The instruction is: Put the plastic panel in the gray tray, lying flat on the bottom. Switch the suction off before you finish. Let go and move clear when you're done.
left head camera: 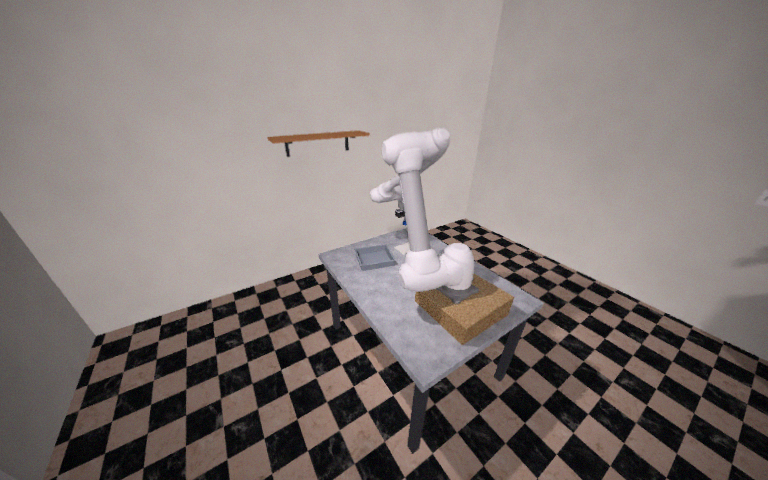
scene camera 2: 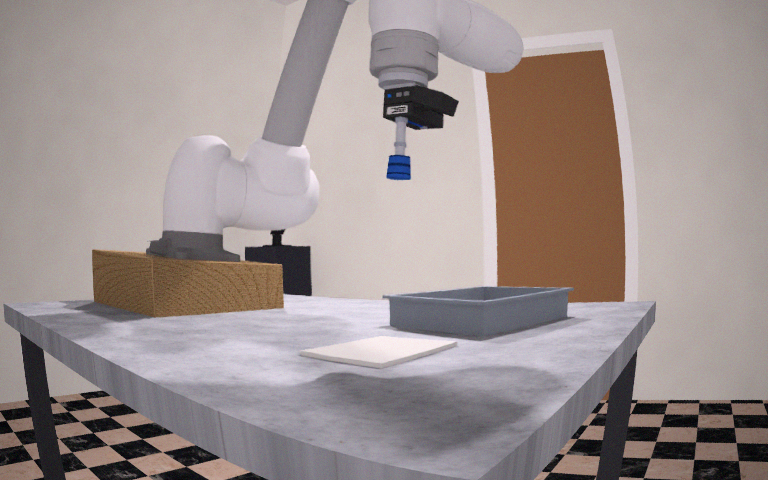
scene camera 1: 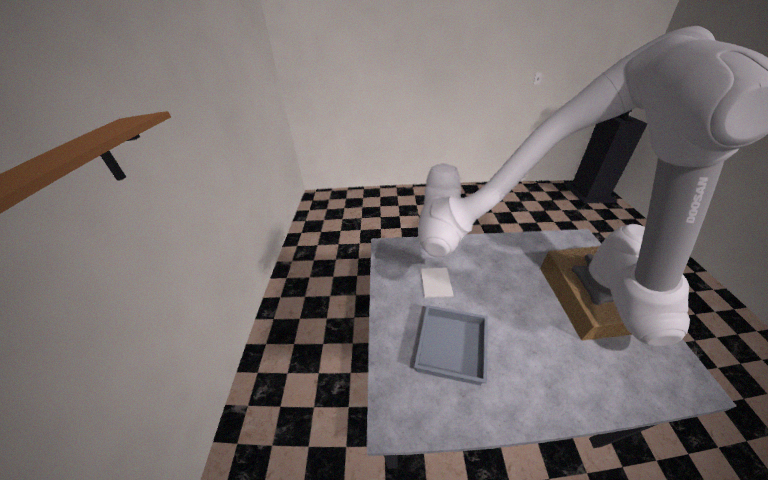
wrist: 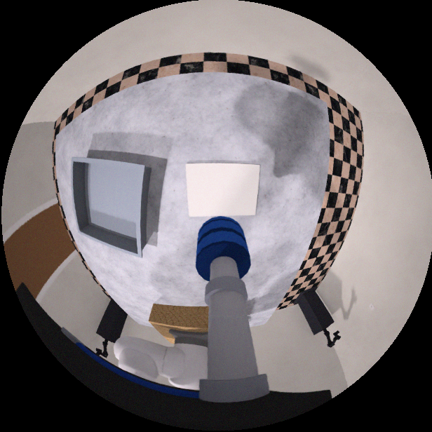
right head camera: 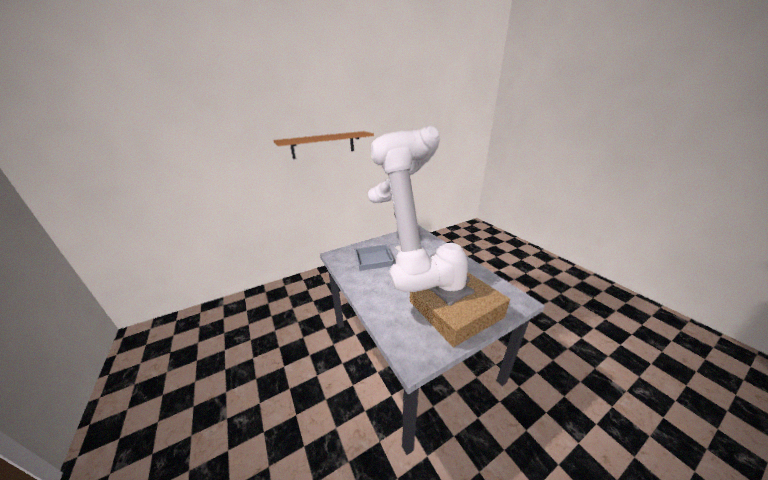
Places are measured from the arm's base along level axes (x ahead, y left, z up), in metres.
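Where they show: end effector, tool point: point(left head camera: 404, 224) point(scene camera 2: 398, 178); arm's base, origin of the base link: point(left head camera: 455, 289) point(scene camera 2: 190, 257) point(scene camera 1: 603, 283) point(right head camera: 450, 290).
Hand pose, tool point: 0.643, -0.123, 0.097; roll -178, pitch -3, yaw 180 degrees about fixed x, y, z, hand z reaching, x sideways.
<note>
Things, the pixels of their centre, and the offset from my tool point, as dx, dy, dz. Level surfaces: height alone.
- cream plastic panel, body centre: point(scene camera 2: 381, 350) point(scene camera 1: 436, 282) point(left head camera: 406, 247) -0.012, -0.024, -0.204
- gray tray, body centre: point(scene camera 2: 483, 307) point(scene camera 1: 452, 343) point(left head camera: 374, 257) point(right head camera: 373, 257) -0.020, +0.274, -0.182
- gray table, its level: dz -0.207
The cream plastic panel point(left head camera: 401, 248) point(scene camera 1: 436, 283) point(scene camera 2: 379, 350) point(wrist: 223, 189) lies flat on the table beside the gray tray point(left head camera: 374, 256) point(right head camera: 374, 256) point(scene camera 1: 451, 345) point(scene camera 2: 436, 314) point(wrist: 112, 195). The tray stands upright and its bottom is bare. My gripper point(left head camera: 404, 222) point(scene camera 2: 398, 172) point(wrist: 221, 232), a blue suction cup, points down and hangs well above the table with air beneath it. It holds nothing. In the wrist view the panel shows just beyond the cup's tip. The arm hides the cup in the right head view and in the scene camera 1 view.
The arm's base stands on a wooden block point(left head camera: 481, 316) point(scene camera 1: 566, 300) point(scene camera 2: 215, 288) at the other end of the gray table point(scene camera 1: 538, 384) point(scene camera 2: 254, 339). A brown shelf point(left head camera: 317, 136) point(scene camera 1: 84, 147) is on the wall beyond the table. The tray has raised walls.
</note>
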